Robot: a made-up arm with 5 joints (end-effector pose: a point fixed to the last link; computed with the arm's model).
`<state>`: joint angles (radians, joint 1 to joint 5).
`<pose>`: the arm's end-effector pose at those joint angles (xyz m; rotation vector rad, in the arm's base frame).
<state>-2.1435 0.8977 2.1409 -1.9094 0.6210</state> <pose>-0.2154 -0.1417 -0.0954 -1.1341 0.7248 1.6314</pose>
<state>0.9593 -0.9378 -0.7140 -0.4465 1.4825</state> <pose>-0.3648 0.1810 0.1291 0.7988 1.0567 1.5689</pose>
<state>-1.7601 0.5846 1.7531 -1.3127 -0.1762</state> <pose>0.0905 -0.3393 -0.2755 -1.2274 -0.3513 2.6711</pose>
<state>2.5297 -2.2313 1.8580 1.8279 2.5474</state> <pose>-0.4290 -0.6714 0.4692 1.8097 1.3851 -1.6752</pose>
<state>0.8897 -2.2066 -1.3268 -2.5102 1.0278</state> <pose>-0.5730 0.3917 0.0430 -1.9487 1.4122 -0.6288</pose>
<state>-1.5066 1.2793 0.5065 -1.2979 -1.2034</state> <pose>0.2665 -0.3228 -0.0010 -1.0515 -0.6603 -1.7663</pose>
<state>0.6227 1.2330 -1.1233 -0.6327 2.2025</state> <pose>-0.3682 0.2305 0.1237 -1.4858 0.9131 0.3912</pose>
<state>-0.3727 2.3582 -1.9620 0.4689 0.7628</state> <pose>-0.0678 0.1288 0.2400 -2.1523 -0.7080 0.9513</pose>
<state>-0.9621 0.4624 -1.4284 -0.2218 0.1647</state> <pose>0.2393 0.3157 -0.1370 -0.7538 -0.9425 -0.3893</pose>
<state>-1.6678 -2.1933 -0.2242 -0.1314 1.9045</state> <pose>0.3212 -0.1877 0.1546 1.3871 -0.5711 0.5754</pose>
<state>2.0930 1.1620 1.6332 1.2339 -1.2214</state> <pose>0.0543 0.0710 -0.0366 2.0016 0.6565 -2.2663</pose>
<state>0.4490 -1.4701 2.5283 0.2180 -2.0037</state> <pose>-0.4973 0.7977 0.1363 1.5044 0.6654 0.8754</pose>
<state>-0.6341 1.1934 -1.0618 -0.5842 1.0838</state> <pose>0.0528 0.3603 0.0616 -0.7397 0.5725 -0.1617</pose>
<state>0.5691 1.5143 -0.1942 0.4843 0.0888</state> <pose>-0.0033 0.2123 0.0065 -1.8913 -0.7042 0.3893</pose>
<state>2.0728 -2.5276 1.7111 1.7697 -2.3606</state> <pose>-0.7132 -0.3638 0.5445 -2.8685 -0.6416 0.3575</pose>
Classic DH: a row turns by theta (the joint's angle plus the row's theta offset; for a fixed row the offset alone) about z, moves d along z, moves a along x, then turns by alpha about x. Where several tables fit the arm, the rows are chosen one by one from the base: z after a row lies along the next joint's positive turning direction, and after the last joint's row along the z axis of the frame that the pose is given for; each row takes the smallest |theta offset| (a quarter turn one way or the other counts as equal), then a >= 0, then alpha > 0; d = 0 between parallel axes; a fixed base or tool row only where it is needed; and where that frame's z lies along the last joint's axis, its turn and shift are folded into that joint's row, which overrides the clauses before.
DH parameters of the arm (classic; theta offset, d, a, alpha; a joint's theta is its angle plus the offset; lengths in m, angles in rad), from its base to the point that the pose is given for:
joint 1: 1.5708 0.1041 0.3976 -1.5708
joint 2: 1.5708 -0.0588 0.3205 1.5708
joint 3: 0 -0.0458 -0.1431 -1.5708
joint 4: 0 -0.1744 -0.0412 1.5708
joint 5: 1.5708 0.1424 0.1005 -1.5708
tool (fixed): 3.1416 -0.0395 0 0

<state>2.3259 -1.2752 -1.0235 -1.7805 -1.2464</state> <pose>-0.2273 -0.3521 0.0906 1.8318 1.4858 -1.0425</pose>
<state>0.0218 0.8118 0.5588 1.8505 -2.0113</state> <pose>0.2814 0.0030 -0.1152 -1.0111 -0.1809 2.2801</pose>
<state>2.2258 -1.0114 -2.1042 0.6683 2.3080</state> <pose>-0.4120 -0.5594 0.1169 0.2101 1.5924 1.3896</pose>
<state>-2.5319 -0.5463 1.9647 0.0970 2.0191</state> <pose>0.2579 -0.7972 -0.3473 2.3111 1.2078 1.2745</pose>
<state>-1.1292 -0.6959 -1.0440 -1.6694 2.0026</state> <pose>0.1958 0.1854 -0.0512 0.4571 -0.1945 0.7966</pose>
